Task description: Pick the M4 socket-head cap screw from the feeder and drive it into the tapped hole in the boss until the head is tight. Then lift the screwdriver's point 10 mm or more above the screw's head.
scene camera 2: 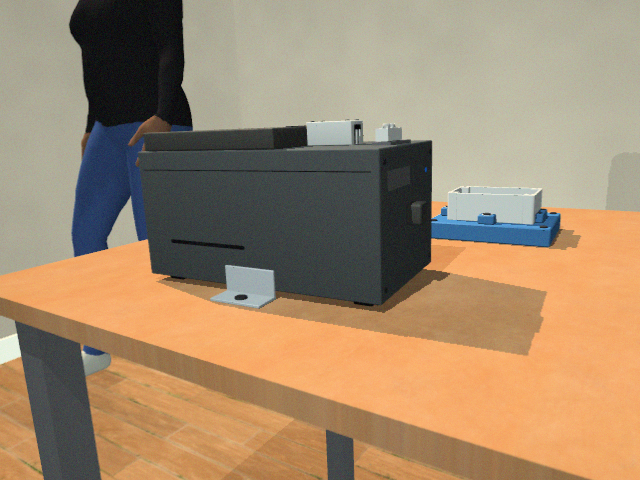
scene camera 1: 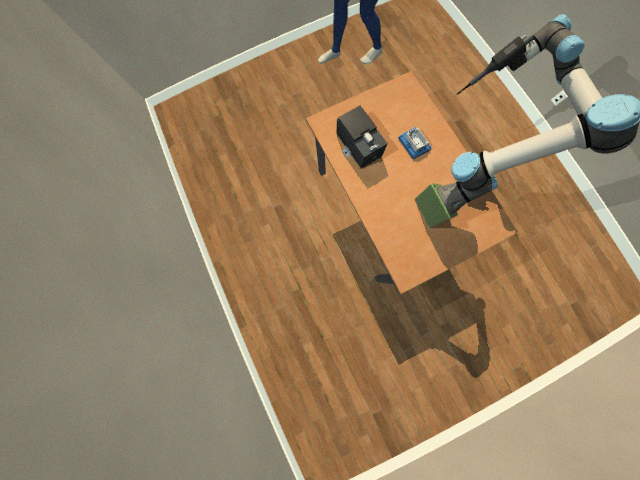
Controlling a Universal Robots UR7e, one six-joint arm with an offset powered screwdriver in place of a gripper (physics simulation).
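The screwdriver (scene camera 1: 509, 54) is on the raised arm at the upper right of scene camera 1. Its thin point (scene camera 1: 458, 93) is high up, well away from the feeder and the housing. It does not show in scene camera 2. Whether a screw is on the point is too small to tell. The black feeder (scene camera 1: 356, 124) (scene camera 2: 263, 217) stands on the table, with a light pick-up block (scene camera 2: 388, 134) on its top. The open light-grey housing (scene camera 1: 417, 140) (scene camera 2: 491, 207) sits in a blue fixture (scene camera 1: 416, 153) (scene camera 2: 491, 234). The boss, its tapped hole and the screw cannot be made out.
The arm's base stands by a green block (scene camera 1: 433, 205) on the wooden table (scene camera 1: 398, 258) (scene camera 2: 584, 372). A grey bracket (scene camera 1: 346, 152) (scene camera 2: 250, 281) is at the feeder's side. A person (scene camera 1: 339, 25) (scene camera 2: 131, 67) stands beyond the table's far end.
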